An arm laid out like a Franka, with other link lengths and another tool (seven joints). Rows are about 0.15 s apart.
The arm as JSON. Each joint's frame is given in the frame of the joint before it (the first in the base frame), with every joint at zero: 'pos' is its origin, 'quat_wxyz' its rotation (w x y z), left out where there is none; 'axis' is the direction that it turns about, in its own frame. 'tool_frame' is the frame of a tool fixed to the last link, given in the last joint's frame.
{
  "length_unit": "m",
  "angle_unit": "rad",
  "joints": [
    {
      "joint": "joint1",
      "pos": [
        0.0,
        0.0,
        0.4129
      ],
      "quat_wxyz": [
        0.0,
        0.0,
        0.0,
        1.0
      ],
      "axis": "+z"
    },
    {
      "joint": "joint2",
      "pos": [
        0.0,
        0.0,
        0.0
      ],
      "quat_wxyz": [
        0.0,
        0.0,
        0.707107,
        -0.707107
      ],
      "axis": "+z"
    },
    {
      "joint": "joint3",
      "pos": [
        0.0,
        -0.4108,
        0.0
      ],
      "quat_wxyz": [
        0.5,
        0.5,
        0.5,
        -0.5
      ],
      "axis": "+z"
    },
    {
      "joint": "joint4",
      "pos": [
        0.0,
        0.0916,
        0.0
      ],
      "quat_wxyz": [
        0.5,
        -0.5,
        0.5,
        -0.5
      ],
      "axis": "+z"
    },
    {
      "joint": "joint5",
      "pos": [
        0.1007,
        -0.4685,
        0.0
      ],
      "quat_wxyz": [
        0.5,
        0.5,
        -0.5,
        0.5
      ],
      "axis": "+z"
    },
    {
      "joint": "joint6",
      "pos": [
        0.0,
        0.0,
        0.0
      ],
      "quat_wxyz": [
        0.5,
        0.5,
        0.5,
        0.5
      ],
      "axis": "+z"
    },
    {
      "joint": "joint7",
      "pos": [
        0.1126,
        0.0,
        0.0
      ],
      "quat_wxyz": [
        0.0,
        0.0,
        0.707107,
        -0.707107
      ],
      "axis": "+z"
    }
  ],
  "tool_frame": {
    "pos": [
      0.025,
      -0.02,
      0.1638
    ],
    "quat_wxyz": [
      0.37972,
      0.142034,
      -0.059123,
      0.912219
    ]
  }
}
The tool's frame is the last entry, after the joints.
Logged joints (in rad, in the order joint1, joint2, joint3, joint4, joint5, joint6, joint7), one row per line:
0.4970, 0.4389, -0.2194, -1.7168, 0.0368, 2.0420, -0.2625
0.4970, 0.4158, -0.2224, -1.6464, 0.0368, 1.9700, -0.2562
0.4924, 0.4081, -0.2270, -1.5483, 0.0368, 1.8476, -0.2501
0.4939, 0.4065, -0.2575, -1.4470, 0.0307, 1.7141, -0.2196
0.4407, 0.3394, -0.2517, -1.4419, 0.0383, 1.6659, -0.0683
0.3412, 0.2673, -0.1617, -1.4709, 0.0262, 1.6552, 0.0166
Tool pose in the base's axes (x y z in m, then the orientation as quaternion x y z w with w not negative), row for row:
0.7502, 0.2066, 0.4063, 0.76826, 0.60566, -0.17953, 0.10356
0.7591, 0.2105, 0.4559, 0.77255, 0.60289, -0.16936, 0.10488
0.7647, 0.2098, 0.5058, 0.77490, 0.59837, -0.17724, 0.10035
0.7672, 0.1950, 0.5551, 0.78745, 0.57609, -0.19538, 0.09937
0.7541, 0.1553, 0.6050, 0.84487, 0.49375, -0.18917, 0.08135
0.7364, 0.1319, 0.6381, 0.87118, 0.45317, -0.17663, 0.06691
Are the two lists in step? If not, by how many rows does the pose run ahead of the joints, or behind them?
They are in step.
